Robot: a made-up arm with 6 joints.
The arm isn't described. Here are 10 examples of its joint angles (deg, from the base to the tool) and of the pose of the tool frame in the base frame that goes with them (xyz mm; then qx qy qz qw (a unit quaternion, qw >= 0)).
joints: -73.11 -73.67 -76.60 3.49 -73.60 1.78
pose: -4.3 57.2 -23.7 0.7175 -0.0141 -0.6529 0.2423
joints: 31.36 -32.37 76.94 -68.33 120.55 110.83
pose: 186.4 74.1 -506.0 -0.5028 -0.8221 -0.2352 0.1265
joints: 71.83 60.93 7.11 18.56 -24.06 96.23
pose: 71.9 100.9 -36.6 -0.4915 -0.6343 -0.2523 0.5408
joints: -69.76 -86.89 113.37 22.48 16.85 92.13
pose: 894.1 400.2 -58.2 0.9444 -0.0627 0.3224 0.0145
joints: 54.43 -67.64 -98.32 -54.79 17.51 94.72
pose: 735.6 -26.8 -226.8 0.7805 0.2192 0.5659 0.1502
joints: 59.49 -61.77 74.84 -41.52 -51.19 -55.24
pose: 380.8 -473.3 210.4 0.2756 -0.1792 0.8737 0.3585
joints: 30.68 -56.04 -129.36 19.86 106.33 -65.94
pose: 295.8 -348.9 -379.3 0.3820 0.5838 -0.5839 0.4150
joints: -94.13 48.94 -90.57 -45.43 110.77 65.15
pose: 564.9 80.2 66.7 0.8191 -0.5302 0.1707 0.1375
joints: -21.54 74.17 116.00 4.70 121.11 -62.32
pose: 208.9 144.9 -387.9 0.5960 -0.6189 -0.5047 0.0837
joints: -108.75 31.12 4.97 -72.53 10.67 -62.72
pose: 535.9 376.8 609.9 0.0453 0.1744 0.4657 0.8664
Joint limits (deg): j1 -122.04..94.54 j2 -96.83..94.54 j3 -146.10..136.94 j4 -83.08..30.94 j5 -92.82..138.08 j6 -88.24..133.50
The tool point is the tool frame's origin. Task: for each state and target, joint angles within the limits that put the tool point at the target. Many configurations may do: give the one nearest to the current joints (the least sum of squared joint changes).
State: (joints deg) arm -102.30 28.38 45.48 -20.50 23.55 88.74
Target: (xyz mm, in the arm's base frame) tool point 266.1 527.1 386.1
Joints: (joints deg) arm -63.37 48.60 26.07 -42.99 49.71 87.34
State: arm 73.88 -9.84 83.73 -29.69 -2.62 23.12
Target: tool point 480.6 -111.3 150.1
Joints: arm 61.11 -21.58 88.45 -36.45 3.97 14.74
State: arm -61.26 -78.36 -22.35 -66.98 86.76 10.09
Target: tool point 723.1 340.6 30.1
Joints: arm -54.63 -70.12 -62.15 -70.75 63.71 38.32
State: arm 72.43 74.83 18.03 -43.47 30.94 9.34
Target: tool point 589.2 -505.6 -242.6
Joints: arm 92.10 57.00 1.90 -31.55 52.03 -4.43
